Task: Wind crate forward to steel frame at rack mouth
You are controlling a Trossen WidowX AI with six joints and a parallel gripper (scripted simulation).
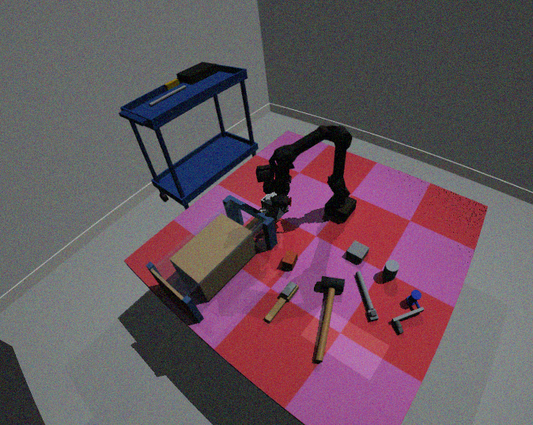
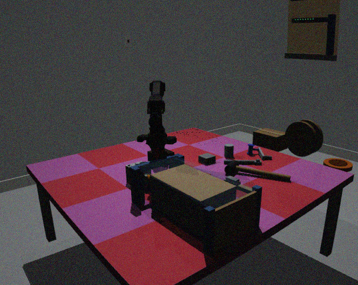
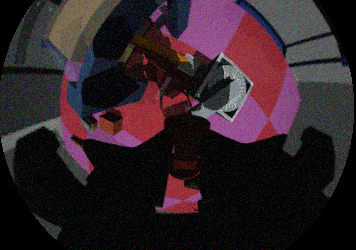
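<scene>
My gripper tip is 100 mm above the grey winch, 90 mm to the left of it and 60 mm past it. Round my gripper tip: frame (120 mm ahead, 80 mm to the right, 20 mm below); then red knob (10 mm to the left, 10 mm behind, 10 mm above); then red-knobbed winch handle (30 mm to the right, 20 mm below, 20 mm behind).
</scene>
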